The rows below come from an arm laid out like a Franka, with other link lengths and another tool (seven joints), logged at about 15 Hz.
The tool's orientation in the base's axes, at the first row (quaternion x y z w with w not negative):
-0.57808 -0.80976 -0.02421 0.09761
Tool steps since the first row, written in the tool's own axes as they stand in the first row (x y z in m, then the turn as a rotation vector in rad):
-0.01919 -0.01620 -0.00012 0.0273 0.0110 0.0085
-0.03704 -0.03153 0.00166 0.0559 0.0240 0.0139
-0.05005 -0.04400 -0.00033 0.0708 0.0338 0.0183
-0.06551 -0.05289 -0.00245 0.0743 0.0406 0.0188
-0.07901 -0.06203 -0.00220 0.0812 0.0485 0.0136
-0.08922 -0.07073 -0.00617 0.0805 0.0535 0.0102
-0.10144 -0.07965 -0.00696 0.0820 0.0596 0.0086
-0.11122 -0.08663 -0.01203 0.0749 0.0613 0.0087
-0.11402 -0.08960 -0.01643 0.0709 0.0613 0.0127
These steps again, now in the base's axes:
-0.00923 -0.02325 -0.00226 0.0007 0.0304 -0.0041
-0.01831 -0.04467 -0.00620 0.0033 0.0621 -0.0050
-0.02571 -0.06121 -0.00575 0.0073 0.0799 -0.0072
-0.02897 -0.07887 -0.00589 0.0125 0.0855 -0.0076
-0.03338 -0.09443 -0.00798 0.0185 0.0937 -0.0018
-0.03786 -0.10742 -0.00535 0.0238 0.0942 0.0010
-0.04233 -0.12187 -0.00619 0.0293 0.0974 0.0024
-0.04518 -0.13406 -0.00253 0.0331 0.0913 0.0009
-0.04653 -0.13832 0.00148 0.0339 0.0882 -0.0038

